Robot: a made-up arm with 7 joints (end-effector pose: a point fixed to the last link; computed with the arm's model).
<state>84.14 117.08 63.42 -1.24 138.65 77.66 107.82</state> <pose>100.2 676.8 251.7 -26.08 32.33 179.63</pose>
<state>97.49 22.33 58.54 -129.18 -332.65 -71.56 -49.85</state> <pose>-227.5 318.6 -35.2 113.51 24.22 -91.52</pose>
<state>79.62 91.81 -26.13 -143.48 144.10 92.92 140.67</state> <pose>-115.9 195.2 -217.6 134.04 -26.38 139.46</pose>
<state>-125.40 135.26 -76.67 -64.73 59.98 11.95 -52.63</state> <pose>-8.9 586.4 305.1 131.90 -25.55 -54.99</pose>
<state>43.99 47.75 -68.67 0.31 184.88 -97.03 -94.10</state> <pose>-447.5 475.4 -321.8 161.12 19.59 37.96</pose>
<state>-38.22 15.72 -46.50 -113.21 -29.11 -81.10 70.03</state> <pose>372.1 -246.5 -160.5 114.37 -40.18 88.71</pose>
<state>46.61 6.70 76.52 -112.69 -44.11 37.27 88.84</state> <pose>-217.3 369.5 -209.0 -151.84 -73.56 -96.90</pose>
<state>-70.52 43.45 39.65 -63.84 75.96 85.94 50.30</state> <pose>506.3 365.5 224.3 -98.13 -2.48 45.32</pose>
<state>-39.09 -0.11 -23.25 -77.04 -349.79 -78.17 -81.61</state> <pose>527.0 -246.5 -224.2 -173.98 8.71 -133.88</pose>
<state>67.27 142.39 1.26 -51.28 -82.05 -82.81 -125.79</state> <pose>426.0 543.1 66.9 68.47 -31.67 58.90</pose>
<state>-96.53 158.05 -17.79 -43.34 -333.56 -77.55 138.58</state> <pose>-468.6 408.5 339.3 136.87 -17.00 171.64</pose>
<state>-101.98 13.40 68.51 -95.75 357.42 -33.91 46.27</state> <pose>402.9 207.3 317.2 -163.61 62.81 150.48</pose>
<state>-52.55 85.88 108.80 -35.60 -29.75 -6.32 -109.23</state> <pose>43.0 705.6 133.2 113.46 -24.41 9.65</pose>
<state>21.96 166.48 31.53 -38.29 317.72 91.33 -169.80</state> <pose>408.8 87.8 581.0 156.35 34.37 164.57</pose>
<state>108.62 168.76 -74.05 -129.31 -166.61 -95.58 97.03</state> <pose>-6.3 390.0 43.5 158.34 -73.65 -91.67</pose>
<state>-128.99 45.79 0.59 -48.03 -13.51 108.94 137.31</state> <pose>286.5 71.8 634.5 -66.13 42.48 140.22</pose>
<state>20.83 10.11 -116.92 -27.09 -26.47 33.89 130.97</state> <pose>-307.6 -39.5 -658.4 6.86 6.27 -3.93</pose>
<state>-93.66 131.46 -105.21 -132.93 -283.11 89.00 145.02</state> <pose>213.9 303.3 37.0 -11.05 -24.41 125.68</pose>
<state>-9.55 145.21 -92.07 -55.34 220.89 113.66 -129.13</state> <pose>-29.8 595.4 336.7 23.85 -48.68 -62.41</pose>
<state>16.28 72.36 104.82 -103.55 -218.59 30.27 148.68</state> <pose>-72.9 443.2 260.7 -166.35 25.73 -7.65</pose>
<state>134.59 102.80 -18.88 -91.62 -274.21 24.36 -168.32</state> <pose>-374.7 429.1 16.4 -82.75 -57.57 -92.58</pose>
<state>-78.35 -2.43 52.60 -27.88 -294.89 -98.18 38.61</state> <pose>710.1 -125.5 -93.2 -74.82 40.75 -163.87</pose>
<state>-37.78 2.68 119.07 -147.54 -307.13 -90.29 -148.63</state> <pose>23.6 242.0 -160.6 77.35 -66.68 147.54</pose>
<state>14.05 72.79 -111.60 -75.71 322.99 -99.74 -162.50</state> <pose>-267.0 379.6 -423.0 131.27 36.51 -179.90</pose>
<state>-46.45 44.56 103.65 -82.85 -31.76 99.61 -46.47</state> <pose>147.3 581.4 -65.0 -9.26 -26.19 61.92</pose>
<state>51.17 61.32 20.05 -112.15 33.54 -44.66 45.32</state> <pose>99.8 404.2 -237.9 -144.54 -68.04 126.07</pose>
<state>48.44 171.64 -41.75 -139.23 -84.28 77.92 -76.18</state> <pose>188.5 279.4 -29.5 -50.37 3.98 65.06</pose>
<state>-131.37 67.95 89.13 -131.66 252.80 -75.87 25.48</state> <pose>-77.0 365.7 67.8 -143.38 -40.67 -54.20</pose>
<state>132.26 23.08 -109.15 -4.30 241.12 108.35 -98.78</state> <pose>-534.2 -159.7 472.3 20.99 18.93 114.27</pose>
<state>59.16 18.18 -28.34 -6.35 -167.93 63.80 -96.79</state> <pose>-607.7 98.4 -395.5 -9.15 -5.41 77.63</pose>
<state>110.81 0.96 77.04 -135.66 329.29 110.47 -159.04</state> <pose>-280.9 194.8 106.7 -143.06 29.42 -114.93</pose>
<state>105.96 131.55 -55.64 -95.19 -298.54 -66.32 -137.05</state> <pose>-194.2 520.2 12.2 5.34 -18.09 -162.00</pose>
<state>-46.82 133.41 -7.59 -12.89 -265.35 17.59 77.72</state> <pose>-150.2 547.2 464.1 -123.12 21.16 160.99</pose>
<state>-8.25 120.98 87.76 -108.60 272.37 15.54 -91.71</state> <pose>-46.9 92.0 485.4 156.41 -48.94 93.95</pose>
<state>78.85 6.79 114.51 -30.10 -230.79 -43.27 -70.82</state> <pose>-722.0 18.7 -65.4 -117.27 -69.70 -33.69</pose>
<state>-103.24 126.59 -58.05 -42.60 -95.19 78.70 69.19</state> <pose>-25.2 613.4 355.4 -151.85 -29.13 -19.60</pose>
